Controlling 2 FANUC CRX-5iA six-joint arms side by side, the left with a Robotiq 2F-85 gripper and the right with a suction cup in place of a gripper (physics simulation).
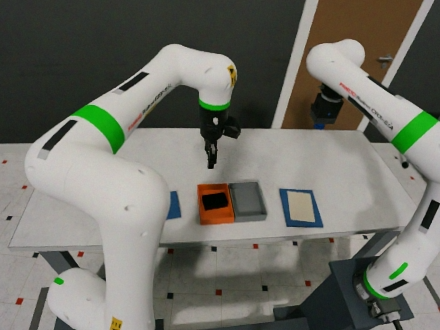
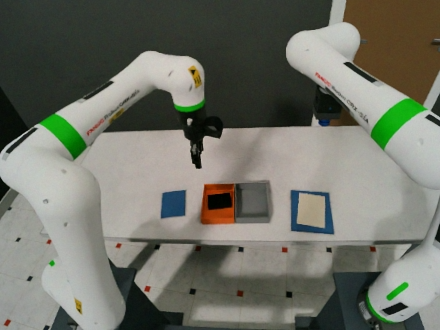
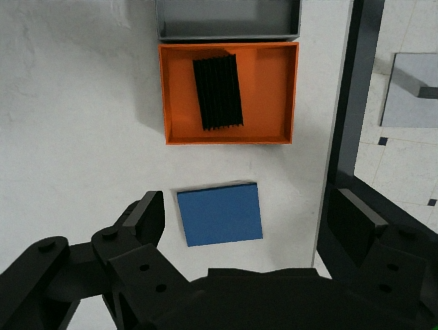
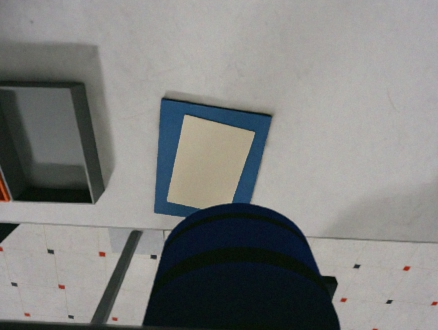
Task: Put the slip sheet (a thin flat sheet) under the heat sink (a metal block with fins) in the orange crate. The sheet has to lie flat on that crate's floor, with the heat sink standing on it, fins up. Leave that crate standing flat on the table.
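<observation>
The black finned heat sink (image 1: 215, 201) (image 2: 220, 201) (image 3: 218, 92) stands fins up, slightly turned, on the floor of the orange crate (image 1: 216, 220) (image 2: 218, 220) (image 3: 230, 142). The crate stands flat on the table. The cream slip sheet (image 1: 301, 206) (image 2: 311, 211) (image 4: 211, 160) lies flat on the larger blue mat (image 1: 286, 206) (image 2: 294, 210) (image 4: 167, 160). My left gripper (image 1: 211, 165) (image 2: 198, 166) (image 3: 250, 210) is open and empty, pointing down high above the table. My right suction cup (image 1: 320, 126) (image 2: 324, 122) (image 4: 242, 265) holds nothing and hangs above the table, away from the sheet.
A grey crate (image 1: 251, 218) (image 2: 252, 220) (image 3: 230, 38) (image 4: 90, 145) stands directly beside the orange crate, on the side towards the sheet. A smaller blue mat (image 1: 173, 206) (image 2: 173, 204) (image 3: 220, 215) lies on the orange crate's other side. The table's front edge runs close to the crates and mats.
</observation>
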